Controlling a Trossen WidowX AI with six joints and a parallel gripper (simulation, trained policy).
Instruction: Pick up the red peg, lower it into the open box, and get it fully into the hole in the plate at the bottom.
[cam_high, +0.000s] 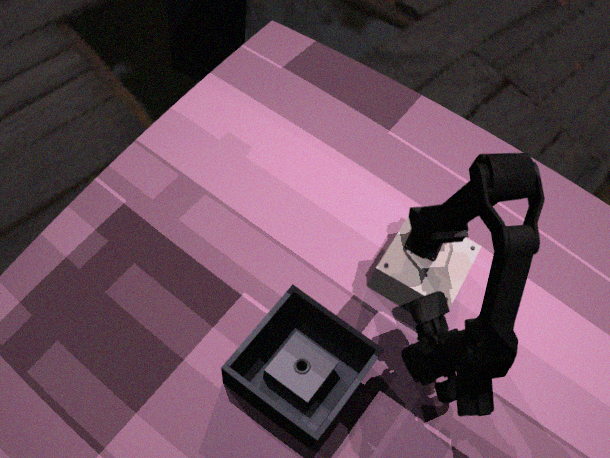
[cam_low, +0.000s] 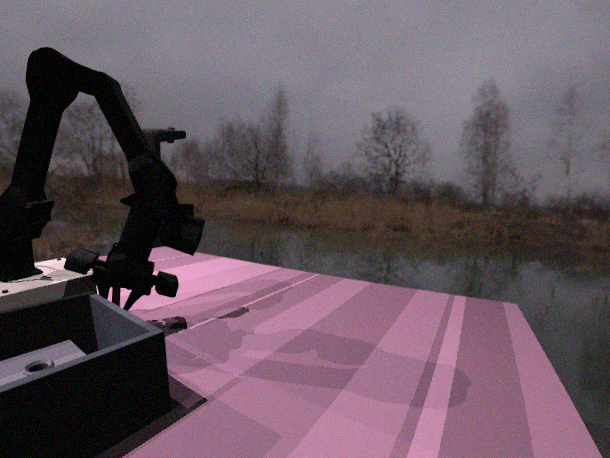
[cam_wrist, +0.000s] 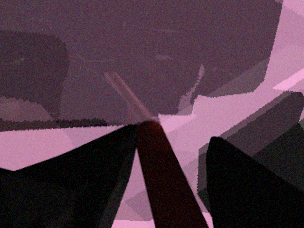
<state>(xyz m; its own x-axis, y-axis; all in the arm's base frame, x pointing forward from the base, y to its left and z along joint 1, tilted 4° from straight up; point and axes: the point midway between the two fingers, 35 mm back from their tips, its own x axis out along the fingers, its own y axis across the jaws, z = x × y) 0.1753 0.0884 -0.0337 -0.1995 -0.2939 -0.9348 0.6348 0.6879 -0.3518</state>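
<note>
Now: the red peg 2 cm above my gripper tip and 1 cm to the left of it. Also, from my gripper tip: grey box 18 cm to the right, 15 cm ahead, 1 cm above.
</note>
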